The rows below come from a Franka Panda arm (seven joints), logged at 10 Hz.
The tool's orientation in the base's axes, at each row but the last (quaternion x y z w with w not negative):
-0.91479 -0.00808 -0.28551 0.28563
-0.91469 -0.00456 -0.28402 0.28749
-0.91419 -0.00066 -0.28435 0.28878
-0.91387 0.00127 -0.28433 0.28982
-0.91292 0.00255 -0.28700 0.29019
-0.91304 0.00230 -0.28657 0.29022
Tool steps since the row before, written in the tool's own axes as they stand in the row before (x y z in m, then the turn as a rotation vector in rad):
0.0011 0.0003 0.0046 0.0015 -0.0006 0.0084
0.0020 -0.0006 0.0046 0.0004 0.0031 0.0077
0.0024 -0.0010 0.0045 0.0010 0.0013 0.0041
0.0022 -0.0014 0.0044 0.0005 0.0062 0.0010
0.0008 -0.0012 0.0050 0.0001 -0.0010 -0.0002
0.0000 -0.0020 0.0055 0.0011 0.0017 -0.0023
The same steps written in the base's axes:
0.0034 0.0020 -0.0027 0.0055 0.0047 -0.0046
0.0040 0.0026 -0.0017 0.0048 0.0014 -0.0066
0.0042 0.0028 -0.0012 0.0032 0.0009 -0.0029
0.0039 0.0031 -0.0011 0.0019 -0.0047 -0.0037
0.0031 0.0035 -0.0023 -0.0002 0.0007 0.0007
0.0026 0.0046 -0.0026 0.0000 -0.0028 0.0012

